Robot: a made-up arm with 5 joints. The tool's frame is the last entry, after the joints.
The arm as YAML. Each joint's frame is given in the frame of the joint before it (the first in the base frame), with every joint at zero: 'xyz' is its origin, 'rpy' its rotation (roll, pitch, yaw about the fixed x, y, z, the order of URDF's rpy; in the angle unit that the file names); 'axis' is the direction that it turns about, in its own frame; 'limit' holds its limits. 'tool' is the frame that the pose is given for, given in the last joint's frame.
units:
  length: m
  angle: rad
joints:
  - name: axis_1
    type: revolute
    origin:
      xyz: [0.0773, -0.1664, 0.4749]
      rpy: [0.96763, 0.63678, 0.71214]
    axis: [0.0, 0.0, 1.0]
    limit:
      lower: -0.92
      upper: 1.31
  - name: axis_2
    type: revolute
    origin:
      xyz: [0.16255, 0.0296, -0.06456]
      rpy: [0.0, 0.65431, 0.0]
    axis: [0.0, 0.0, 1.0]
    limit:
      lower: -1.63
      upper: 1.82
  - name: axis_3
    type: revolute
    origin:
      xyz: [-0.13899, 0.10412, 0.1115]
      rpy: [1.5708, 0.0, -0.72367]
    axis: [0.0, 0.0, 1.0]
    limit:
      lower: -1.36
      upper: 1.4
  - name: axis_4
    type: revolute
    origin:
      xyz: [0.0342, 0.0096, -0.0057]
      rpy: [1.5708, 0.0, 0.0]
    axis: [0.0, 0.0, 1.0]
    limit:
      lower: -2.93
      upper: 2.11
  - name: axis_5
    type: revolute
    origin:
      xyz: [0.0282, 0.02, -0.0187]
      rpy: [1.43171, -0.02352, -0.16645]
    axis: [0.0, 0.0, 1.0]
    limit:
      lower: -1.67
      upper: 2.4
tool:
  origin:
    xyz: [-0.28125, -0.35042, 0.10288]
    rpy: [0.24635, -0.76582, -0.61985]
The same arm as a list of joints. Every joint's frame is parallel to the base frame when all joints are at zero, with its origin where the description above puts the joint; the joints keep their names.
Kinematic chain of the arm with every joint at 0, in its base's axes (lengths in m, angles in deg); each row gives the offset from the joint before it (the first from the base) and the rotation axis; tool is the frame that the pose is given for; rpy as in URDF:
axis_1: xyz 0.0773 -0.1664 0.4749 axis 0.793469 -0.402984 0.456082
axis_2: xyz 0.0477 0.1336 -0.1065 axis +x
axis_3: xyz 0.1115 -0.014 0.1731 axis -y
axis_4: xyz 0.0096 0.0057 -0.0342 axis -x
axis_5: xyz 0.0187 -0.02 -0.0282 axis -0.138602 0.976114 0.167302
tool: xyz 0.3393 0.1031 0.2945 rpy -26.12 27.55 69.9
Joint limits (deg, base to tool): -52.71..75.06 -93.39..104.28 -77.92..80.21 -167.88..120.89 -95.68..137.51

